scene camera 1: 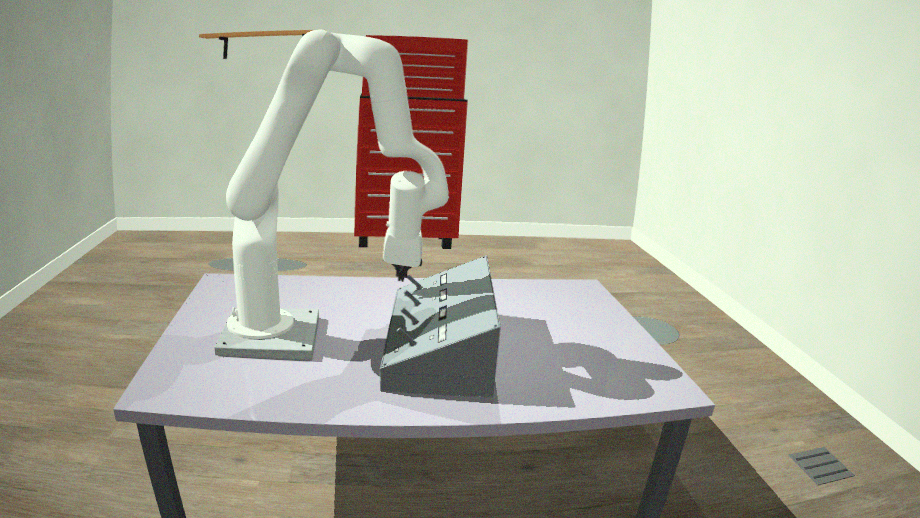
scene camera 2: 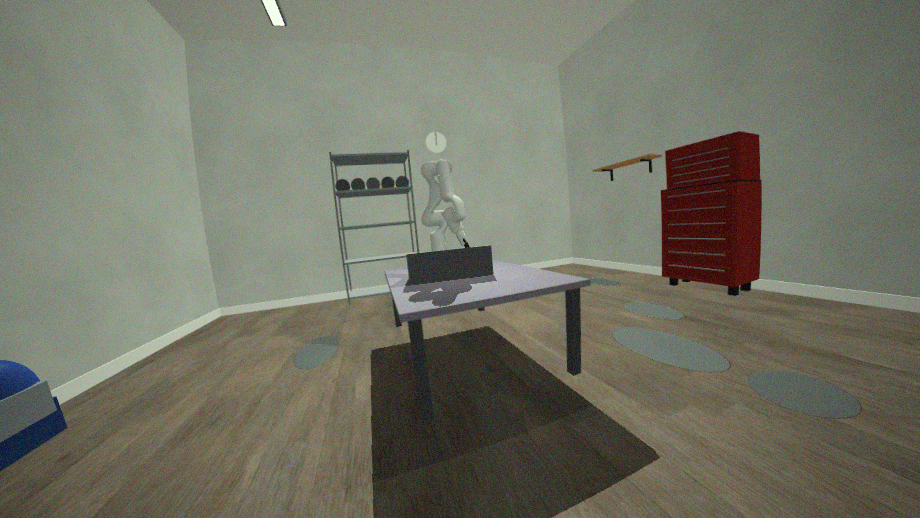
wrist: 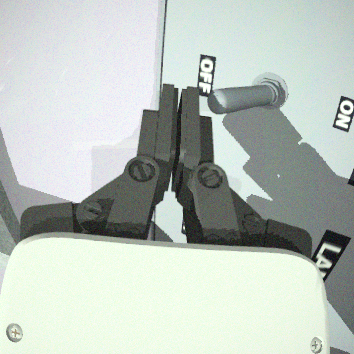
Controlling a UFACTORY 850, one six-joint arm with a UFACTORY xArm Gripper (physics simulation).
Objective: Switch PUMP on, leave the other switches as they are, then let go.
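Observation:
The grey sloped switch console stands on the table. Its PUMP switch is the farthest of the row in scene camera 1; in the wrist view its lever leans toward the OFF label, away from the ON label. My gripper is shut and empty, on the OFF side of the lever tip, with a small gap seen in the wrist view. Part of the LAMP label shows at lower right. The console hides its switches in scene camera 2.
Other levers stand in the same row, nearer scene camera 1, all leaning toward the arm's base plate. The table carries console and arm. A red cabinet stands behind in scene camera 1.

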